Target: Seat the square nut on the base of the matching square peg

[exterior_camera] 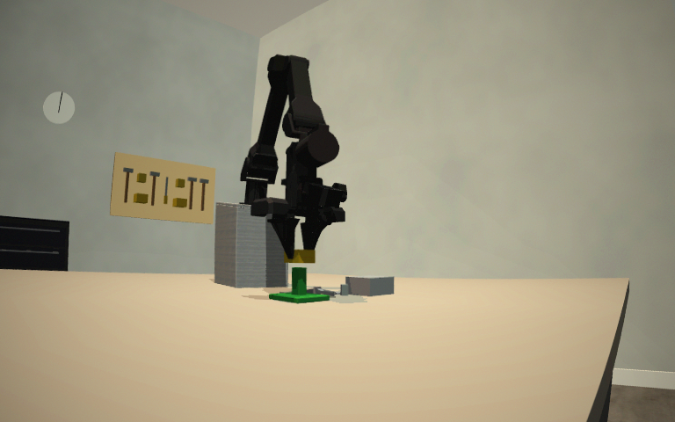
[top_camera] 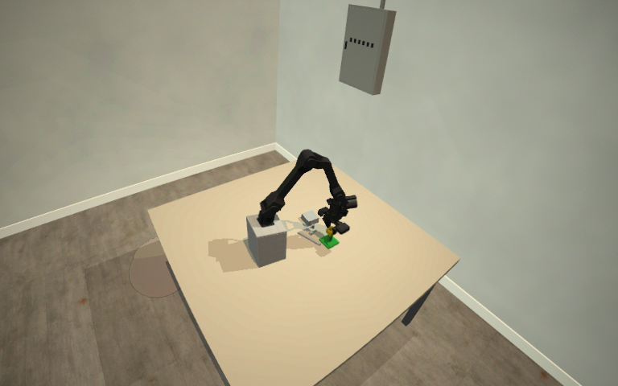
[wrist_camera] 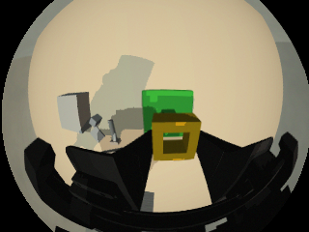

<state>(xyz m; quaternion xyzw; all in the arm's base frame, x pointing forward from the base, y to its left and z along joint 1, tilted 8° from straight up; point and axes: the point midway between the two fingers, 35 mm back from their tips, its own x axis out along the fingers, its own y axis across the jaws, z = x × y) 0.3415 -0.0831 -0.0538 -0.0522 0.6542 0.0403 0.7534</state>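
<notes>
The grey bolt-like piece is 6 cm behind my hand, 9 cm to the left of it and 10 cm below it. Round my hand: thin pale tool-like piece 9 cm behind, 7 cm to the left, 10 cm below; grey block 1 cm behind, 19 cm to the left, 9 cm below.
</notes>
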